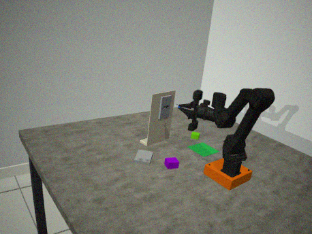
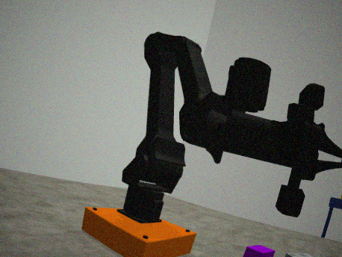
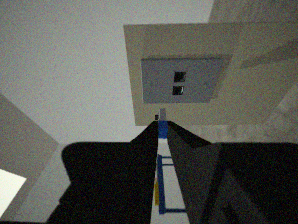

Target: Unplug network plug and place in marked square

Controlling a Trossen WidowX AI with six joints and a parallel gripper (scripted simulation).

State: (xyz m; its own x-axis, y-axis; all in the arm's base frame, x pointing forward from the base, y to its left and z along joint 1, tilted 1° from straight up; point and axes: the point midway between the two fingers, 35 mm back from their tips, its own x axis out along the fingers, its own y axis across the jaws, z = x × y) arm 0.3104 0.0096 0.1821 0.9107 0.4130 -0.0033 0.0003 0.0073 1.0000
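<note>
Right now my gripper tip is 22 cm above the green marked square, 14 cm to the left of it and 8 cm past it. The rest, counted from my gripper tip: grey flat block: 22 cm below, 19 cm to the left, 2 cm behind; then blue network plug: 1 cm ahead; then upright panel: 10 cm below, 10 cm ahead, 1 cm to the left.
</note>
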